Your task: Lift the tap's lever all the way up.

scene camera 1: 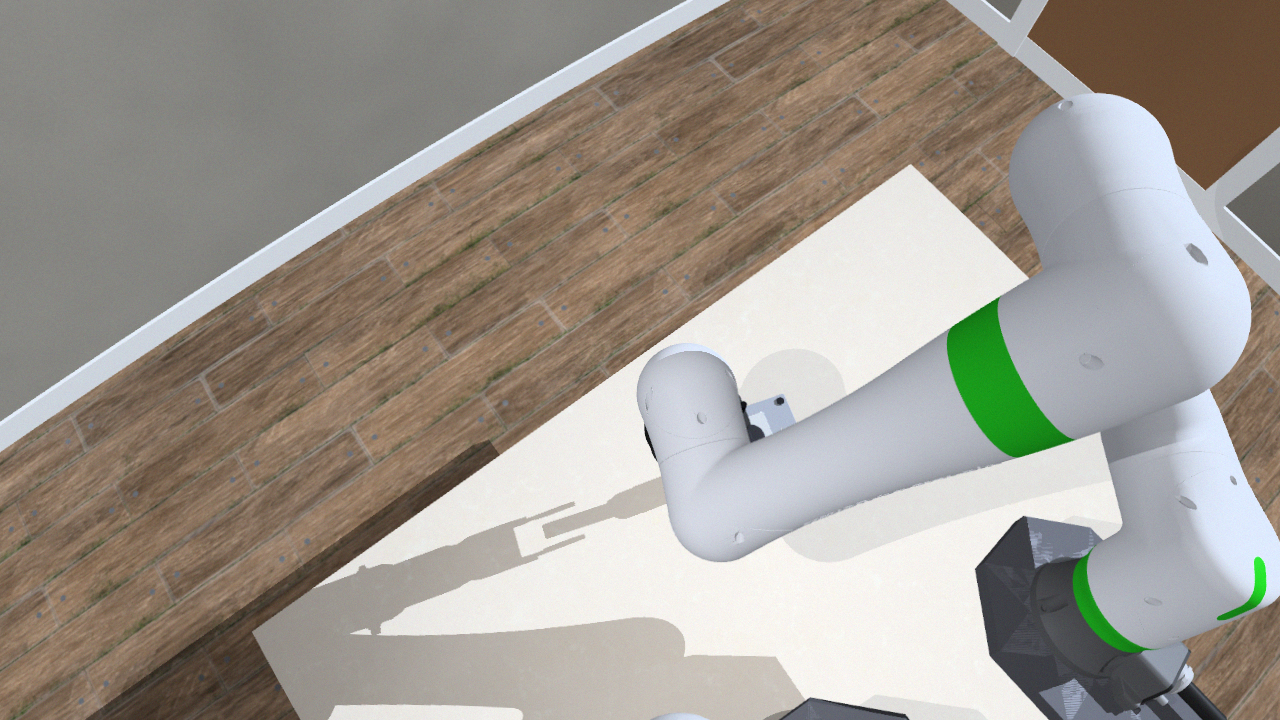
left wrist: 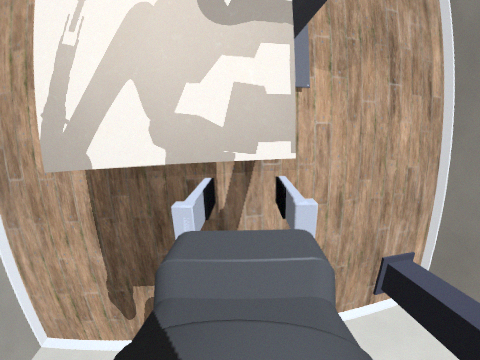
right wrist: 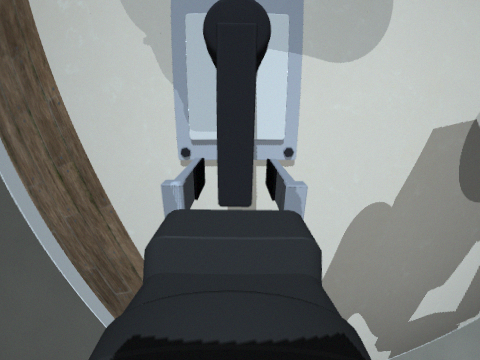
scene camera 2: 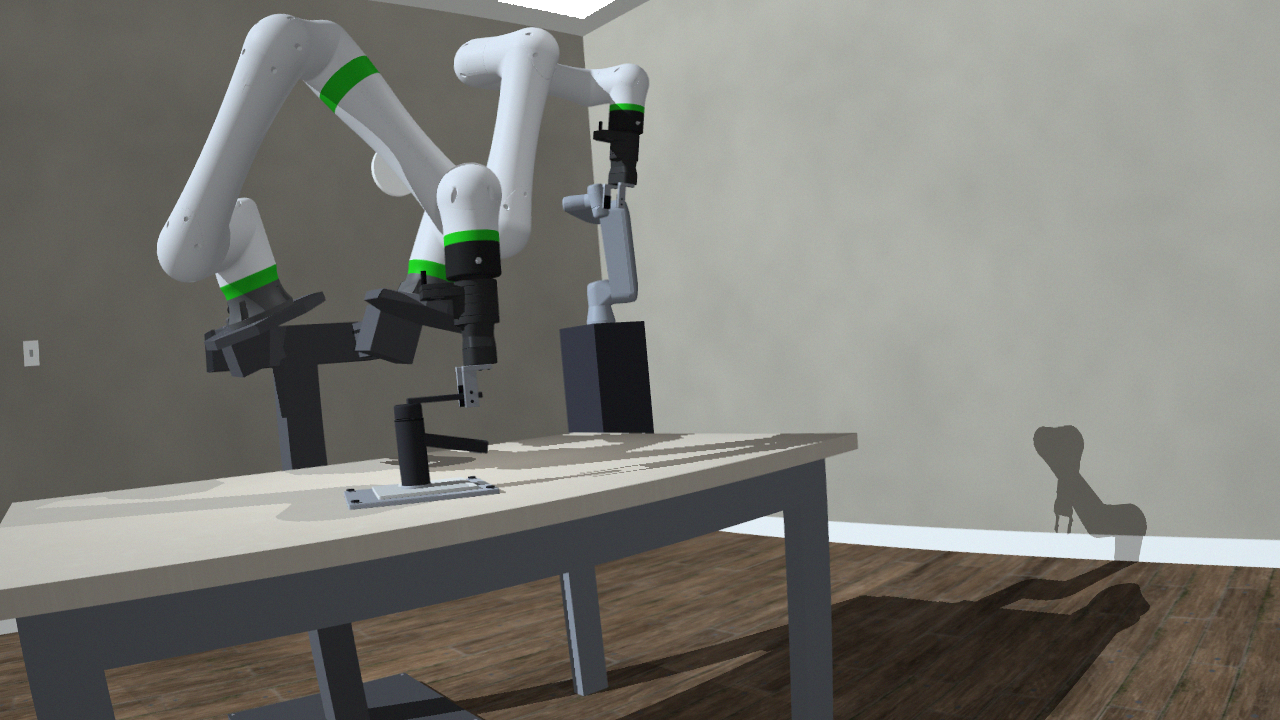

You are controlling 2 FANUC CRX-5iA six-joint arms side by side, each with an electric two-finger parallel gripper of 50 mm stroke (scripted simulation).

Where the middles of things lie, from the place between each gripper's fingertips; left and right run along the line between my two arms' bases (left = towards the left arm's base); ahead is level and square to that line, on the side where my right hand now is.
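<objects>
Flat black lever (right wrist: 236, 43): 40 mm to the right of my right hand (scene camera 2: 469, 406) and 10 mm behind it. Also counted from my right hand: black tap (scene camera 2: 412, 440), 70 mm to the right, 20 mm behind, 40 mm below; grey base plate (scene camera 2: 356, 499), 100 mm to the right, 30 mm behind, 140 mm below.
My left gripper (scene camera 2: 613, 208) is 720 mm to the left of the flat black lever, 460 mm short of it and 450 mm above it. Counted from my left hand: grey base plate, 780 mm to the right, 440 mm ahead, 590 mm below; black tap, 750 mm to the right, 450 mm ahead, 490 mm below.
</objects>
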